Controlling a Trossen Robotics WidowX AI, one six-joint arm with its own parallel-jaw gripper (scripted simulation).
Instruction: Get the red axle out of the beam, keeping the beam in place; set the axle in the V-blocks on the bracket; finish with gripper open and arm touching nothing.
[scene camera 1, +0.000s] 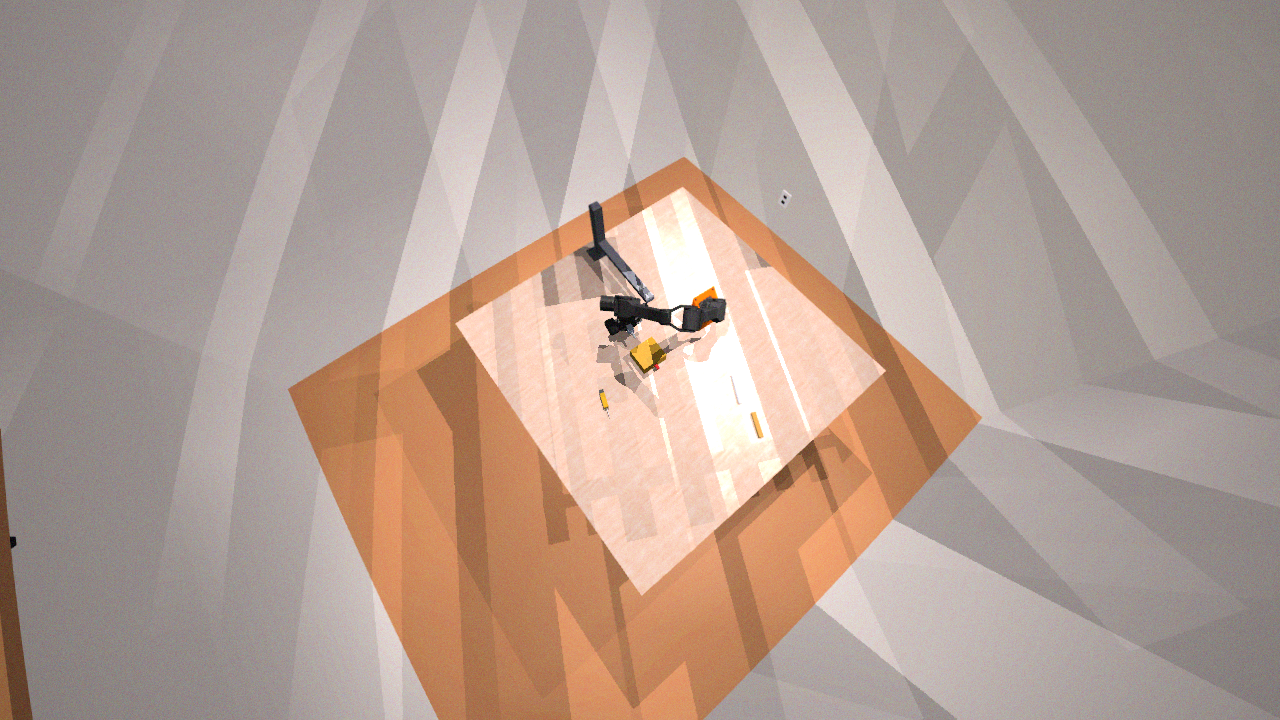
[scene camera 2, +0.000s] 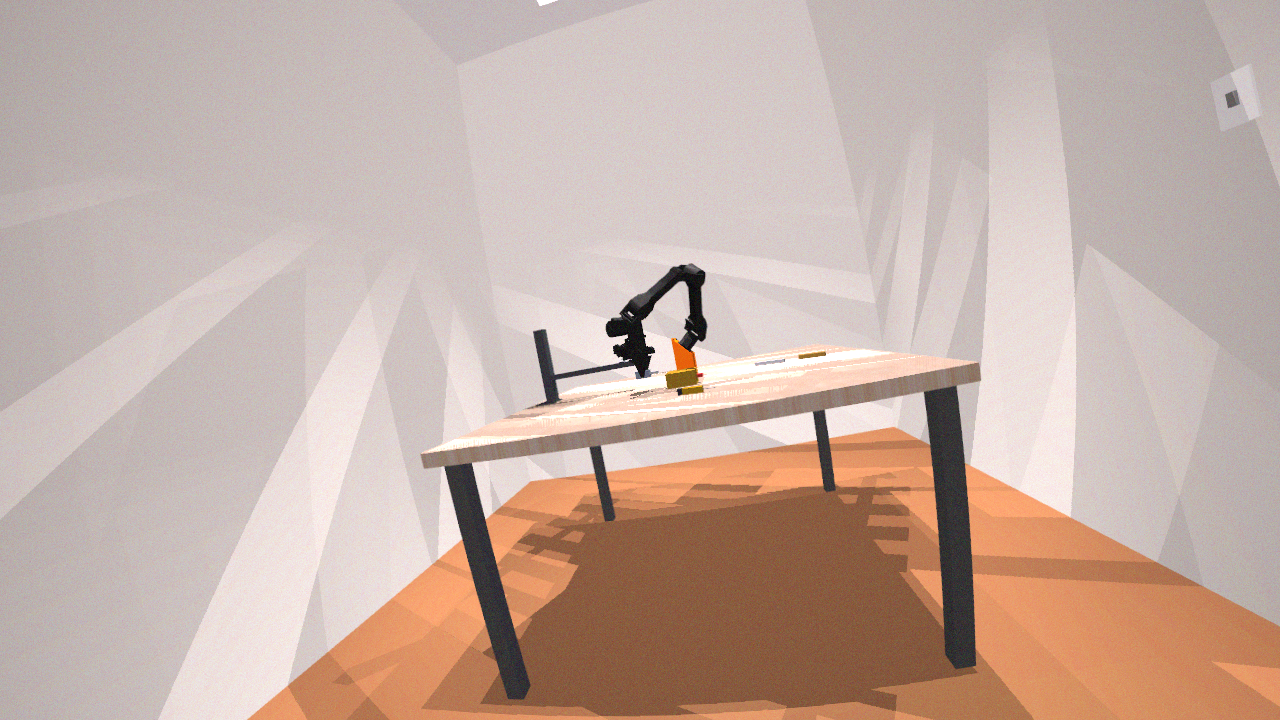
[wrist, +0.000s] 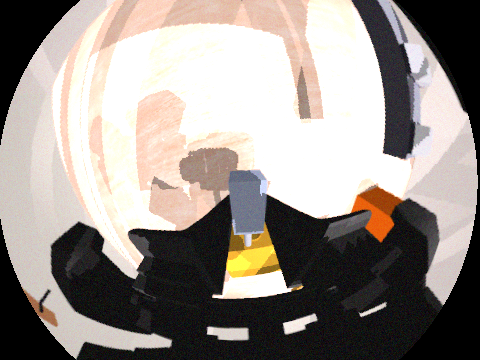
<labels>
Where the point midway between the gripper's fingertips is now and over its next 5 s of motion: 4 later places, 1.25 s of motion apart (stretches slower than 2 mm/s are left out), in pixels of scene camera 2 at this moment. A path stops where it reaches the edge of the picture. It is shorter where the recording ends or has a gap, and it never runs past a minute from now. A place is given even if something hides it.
My gripper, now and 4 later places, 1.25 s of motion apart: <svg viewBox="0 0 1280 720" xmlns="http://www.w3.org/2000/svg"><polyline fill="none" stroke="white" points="644,376 644,368 647,384 647,383 683,364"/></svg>
</labels>
